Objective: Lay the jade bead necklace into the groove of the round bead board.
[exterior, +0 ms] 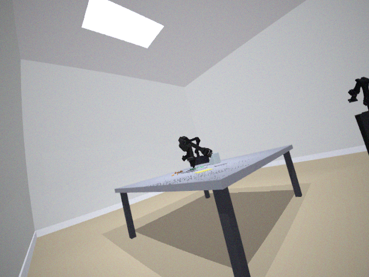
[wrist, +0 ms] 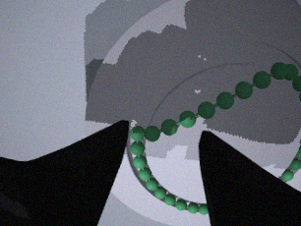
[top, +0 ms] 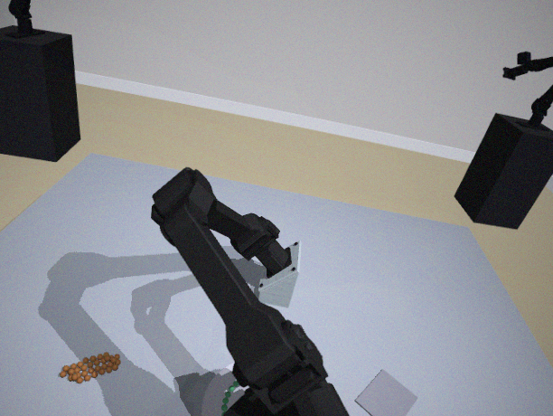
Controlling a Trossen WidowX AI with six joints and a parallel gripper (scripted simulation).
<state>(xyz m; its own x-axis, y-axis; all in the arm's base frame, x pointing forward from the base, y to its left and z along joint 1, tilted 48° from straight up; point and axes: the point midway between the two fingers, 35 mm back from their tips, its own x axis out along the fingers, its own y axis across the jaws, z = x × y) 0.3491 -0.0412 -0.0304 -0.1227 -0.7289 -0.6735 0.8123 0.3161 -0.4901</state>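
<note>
Now: the round bead board 50 mm behind my gripper tip, 10 mm to the right of it and 20 mm below it. Round my gripper tip: yellow strip: 150 mm ahead, 210 mm to the left, 30 mm below; flat grey square: 90 mm behind, 220 mm to the left, 30 mm below.
</note>
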